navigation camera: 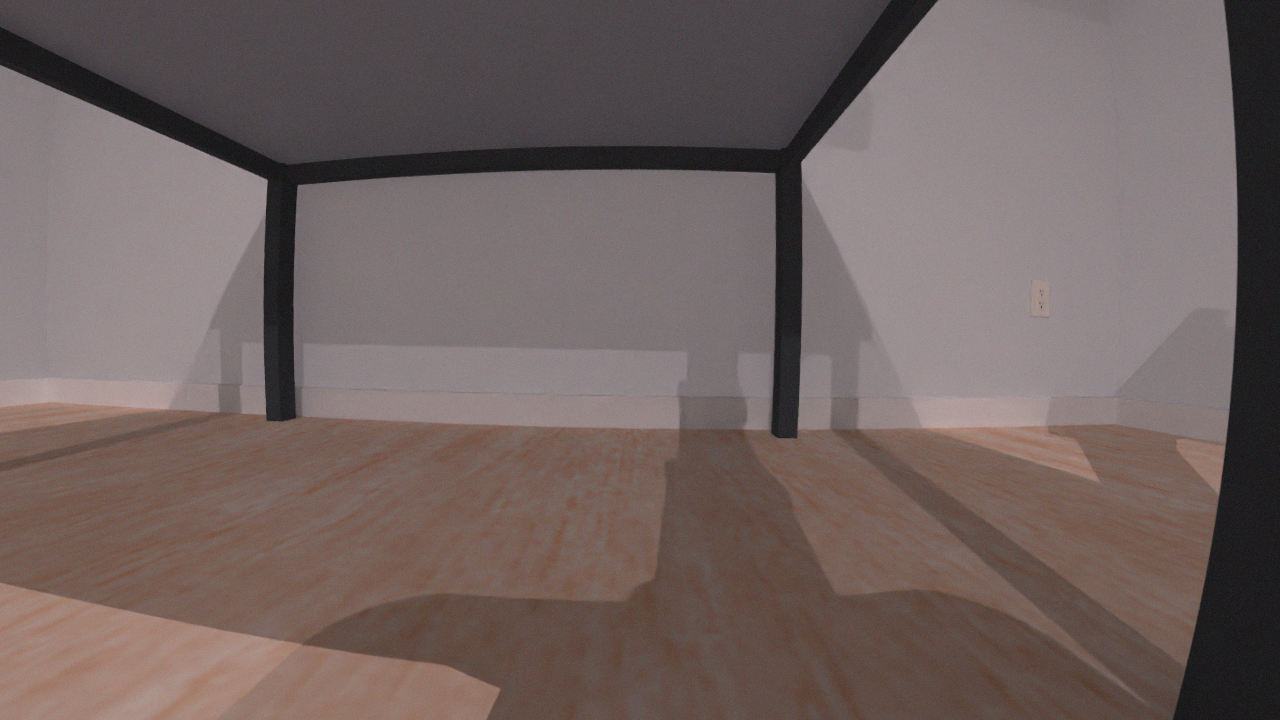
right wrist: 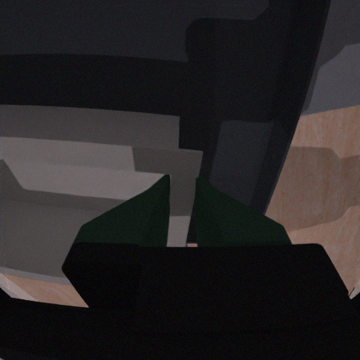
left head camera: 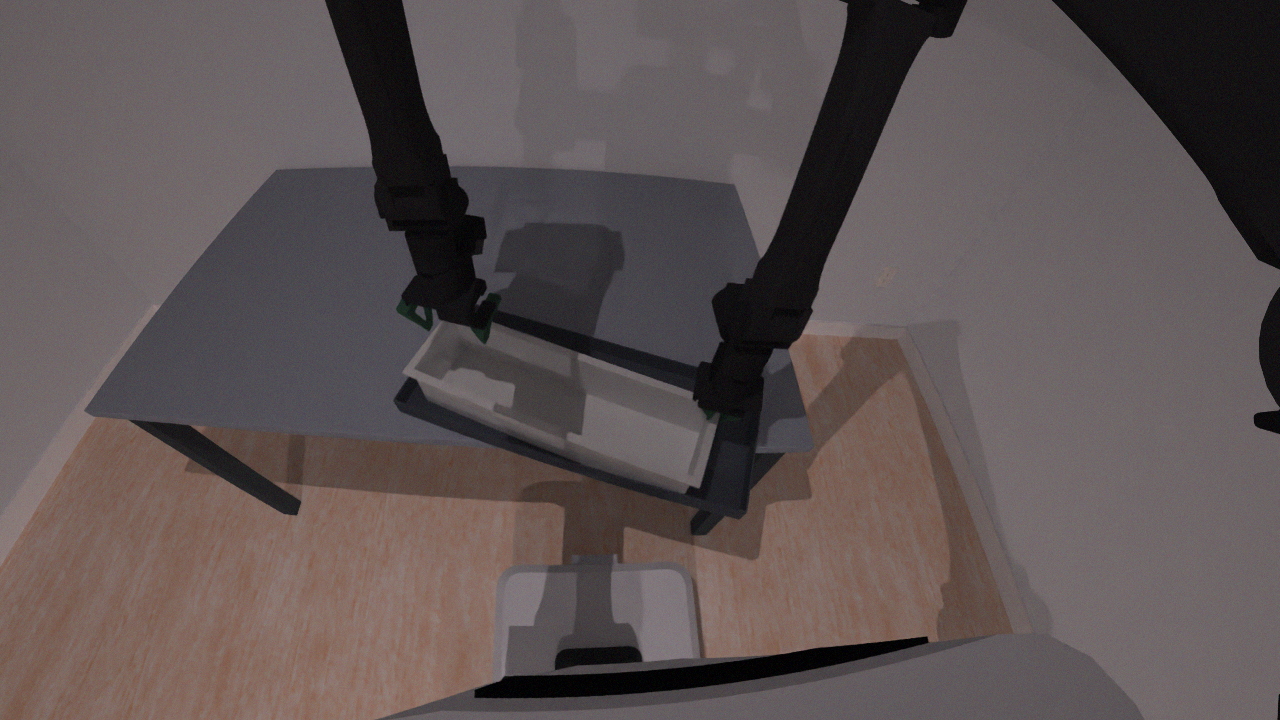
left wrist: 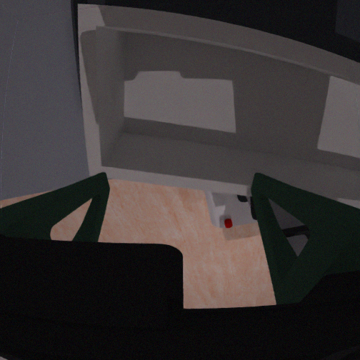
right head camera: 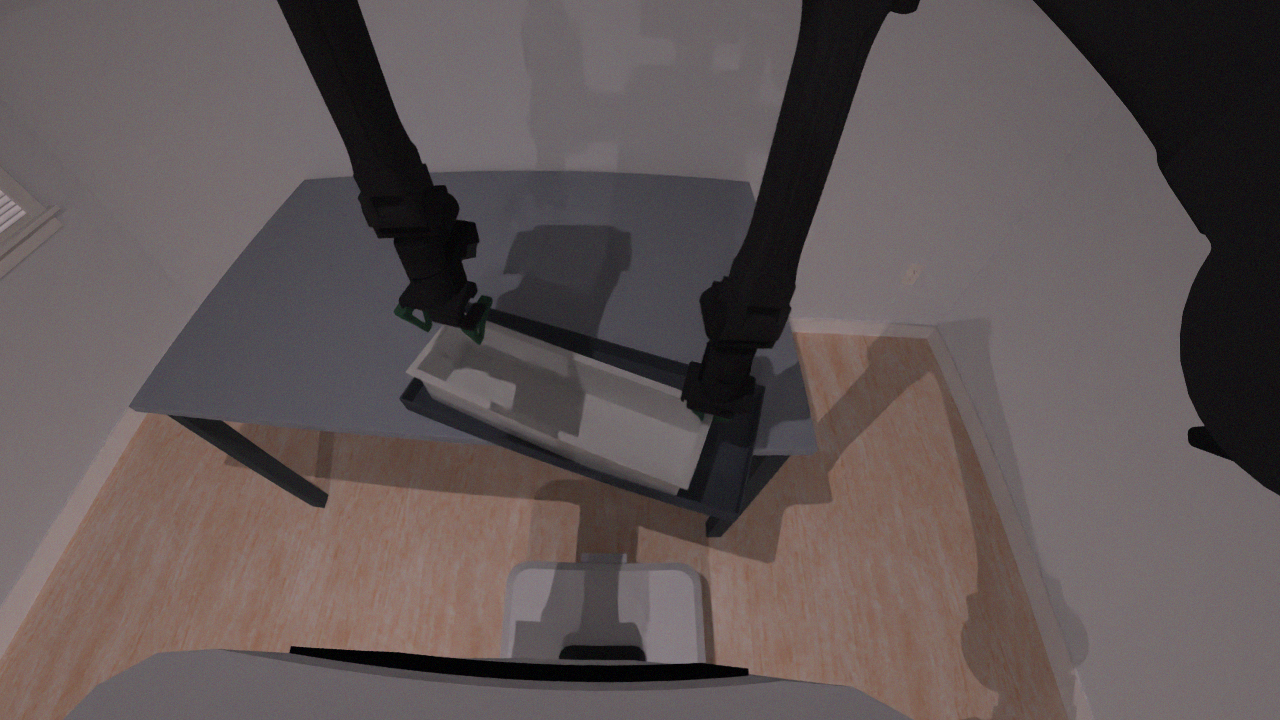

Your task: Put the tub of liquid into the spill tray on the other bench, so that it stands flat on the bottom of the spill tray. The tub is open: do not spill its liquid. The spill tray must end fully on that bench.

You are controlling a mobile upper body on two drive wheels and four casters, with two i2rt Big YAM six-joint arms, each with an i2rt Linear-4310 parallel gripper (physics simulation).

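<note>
The pale open tub [left head camera: 626,429] [right head camera: 626,429] [left wrist: 185,105] [right wrist: 50,155] lies lengthwise over the dark spill tray [left head camera: 737,452] [right head camera: 729,452] [right wrist: 100,80]. Its left end looks higher and covers the tray's left end wall; contact underneath is hidden. A gap shows at the right end. No distinct liquid surface can be made out. The tray's front right part juts past the front edge of the bench [left head camera: 268,295] [right head camera: 295,295]. My left gripper [left head camera: 450,322] [right head camera: 445,324] [left wrist: 180,180] is open at the tub's back left corner. My right gripper [left head camera: 723,413] [right head camera: 713,414] [right wrist: 181,182] is shut on the tub's right end wall.
The robot's pale base [left head camera: 644,600] [right head camera: 657,600] stands in front of the bench. Dark bench legs [navigation camera: 280,295] [navigation camera: 787,295] show in the navigation camera, with another dark upright [navigation camera: 1253,358] close at the right. Walls stand behind and to the right of the bench.
</note>
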